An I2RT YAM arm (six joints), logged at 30 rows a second.
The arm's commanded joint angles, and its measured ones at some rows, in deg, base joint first. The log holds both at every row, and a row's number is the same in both.
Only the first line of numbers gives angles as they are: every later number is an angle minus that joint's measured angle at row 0.
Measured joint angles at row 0: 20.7, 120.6, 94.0, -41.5, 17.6, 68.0
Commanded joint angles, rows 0 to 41: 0.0, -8.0, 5.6, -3.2, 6.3, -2.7; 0.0, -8.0, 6.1, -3.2, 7.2, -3.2; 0.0, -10.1, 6.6, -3.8, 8.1, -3.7; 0.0, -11.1, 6.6, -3.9, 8.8, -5.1; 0.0, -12.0, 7.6, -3.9, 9.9, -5.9; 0.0, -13.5, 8.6, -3.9, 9.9, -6.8; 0.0, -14.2, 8.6, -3.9, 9.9, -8.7; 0.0, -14.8, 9.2, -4.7, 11.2, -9.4; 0.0, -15.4, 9.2, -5.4, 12.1, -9.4; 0.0, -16.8, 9.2, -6.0, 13.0, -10.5; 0.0, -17.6, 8.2, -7.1, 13.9, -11.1; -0.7, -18.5, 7.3, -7.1, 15.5, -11.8; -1.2, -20.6, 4.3, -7.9, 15.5, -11.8; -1.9, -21.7, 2.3, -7.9, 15.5, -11.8; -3.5, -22.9, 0.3, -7.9, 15.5, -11.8; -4.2, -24.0, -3.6, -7.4, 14.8, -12.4; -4.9, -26.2, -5.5, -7.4, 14.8, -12.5; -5.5, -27.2, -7.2, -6.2, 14.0, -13.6; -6.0, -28.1, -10.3, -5.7, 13.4, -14.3; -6.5, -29.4, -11.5, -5.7, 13.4, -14.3; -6.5, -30.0, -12.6, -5.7, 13.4, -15.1; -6.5, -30.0, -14.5, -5.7, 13.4, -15.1; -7.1, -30.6, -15.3, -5.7, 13.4, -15.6; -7.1, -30.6, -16.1, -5.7, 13.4, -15.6; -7.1, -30.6, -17.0, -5.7, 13.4, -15.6; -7.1, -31.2, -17.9, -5.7, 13.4, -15.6; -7.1, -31.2, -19.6, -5.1, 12.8, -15.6; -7.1, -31.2, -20.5, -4.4, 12.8, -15.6; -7.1, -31.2, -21.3, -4.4, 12.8, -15.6; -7.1, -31.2, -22.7, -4.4, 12.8, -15.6; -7.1, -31.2, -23.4, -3.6, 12.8, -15.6; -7.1, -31.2, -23.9, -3.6, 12.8, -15.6; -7.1, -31.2, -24.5, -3.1, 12.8, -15.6; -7.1, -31.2, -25.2, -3.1, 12.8, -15.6; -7.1, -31.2, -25.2, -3.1, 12.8, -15.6; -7.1, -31.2, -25.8, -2.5, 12.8, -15.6; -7.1, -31.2, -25.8, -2.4, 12.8, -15.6; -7.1, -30.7, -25.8, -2.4, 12.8, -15.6; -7.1, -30.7, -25.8, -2.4, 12.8, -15.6; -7.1, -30.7, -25.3, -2.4, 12.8, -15.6; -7.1, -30.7, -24.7, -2.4, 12.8, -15.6; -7.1, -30.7, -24.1, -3.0, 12.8, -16.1
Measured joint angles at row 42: -7.4, -28.8, -26.1, -4.5, 12.0, -15.4
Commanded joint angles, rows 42 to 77: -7.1, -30.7, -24.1, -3.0, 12.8, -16.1; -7.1, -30.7, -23.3, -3.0, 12.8, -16.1; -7.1, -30.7, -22.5, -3.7, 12.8, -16.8; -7.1, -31.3, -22.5, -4.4, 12.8, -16.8; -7.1, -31.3, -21.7, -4.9, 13.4, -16.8; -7.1, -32.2, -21.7, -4.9, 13.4, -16.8; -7.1, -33.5, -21.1, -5.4, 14.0, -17.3; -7.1, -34.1, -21.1, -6.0, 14.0, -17.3; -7.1, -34.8, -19.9, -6.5, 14.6, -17.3; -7.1, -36.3, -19.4, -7.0, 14.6, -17.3; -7.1, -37.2, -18.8, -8.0, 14.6, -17.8; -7.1, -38.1, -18.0, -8.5, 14.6, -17.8; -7.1, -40.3, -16.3, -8.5, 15.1, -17.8; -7.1, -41.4, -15.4, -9.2, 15.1, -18.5; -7.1, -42.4, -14.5, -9.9, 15.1, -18.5; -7.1, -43.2, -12.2, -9.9, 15.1, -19.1; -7.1, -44.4, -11.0, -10.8, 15.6, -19.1; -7.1, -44.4, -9.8, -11.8, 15.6, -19.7; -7.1, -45.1, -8.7, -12.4, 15.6, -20.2; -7.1, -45.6, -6.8, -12.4, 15.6, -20.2; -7.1, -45.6, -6.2, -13.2, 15.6, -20.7; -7.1, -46.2, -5.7, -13.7, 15.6, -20.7; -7.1, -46.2, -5.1, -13.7, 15.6, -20.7; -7.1, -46.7, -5.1, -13.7, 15.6, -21.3; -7.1, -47.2, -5.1, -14.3, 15.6, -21.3; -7.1, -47.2, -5.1, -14.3, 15.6, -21.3; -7.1, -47.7, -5.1, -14.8, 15.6, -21.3; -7.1, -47.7, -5.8, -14.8, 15.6, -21.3; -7.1, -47.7, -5.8, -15.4, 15.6, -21.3; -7.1, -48.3, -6.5, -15.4, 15.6, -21.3; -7.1, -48.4, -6.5, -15.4, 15.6, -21.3; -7.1, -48.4, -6.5, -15.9, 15.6, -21.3; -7.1, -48.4, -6.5, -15.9, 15.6, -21.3; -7.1, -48.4, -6.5, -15.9, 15.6, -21.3; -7.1, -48.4, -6.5, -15.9, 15.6, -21.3; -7.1, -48.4, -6.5, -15.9, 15.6, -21.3
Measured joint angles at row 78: -7.4, -47.2, -6.7, -14.9, 14.6, -20.5
